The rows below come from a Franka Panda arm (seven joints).
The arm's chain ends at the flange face. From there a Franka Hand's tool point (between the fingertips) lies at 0.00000 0.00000 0.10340 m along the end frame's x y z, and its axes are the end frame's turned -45 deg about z.
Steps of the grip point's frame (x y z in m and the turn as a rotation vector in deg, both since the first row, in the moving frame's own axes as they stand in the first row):
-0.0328, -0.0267, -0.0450, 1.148, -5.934, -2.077
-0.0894, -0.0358, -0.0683, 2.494, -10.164, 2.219
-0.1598, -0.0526, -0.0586, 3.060, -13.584, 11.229
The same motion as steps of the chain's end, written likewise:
-0.0332, -0.0019, -0.0444, -3.384, -5.008, -2.077
-0.0723, 0.0285, -0.0666, -5.424, -8.951, 2.219
-0.1280, 0.0647, -0.0556, -7.442, -11.769, 11.229

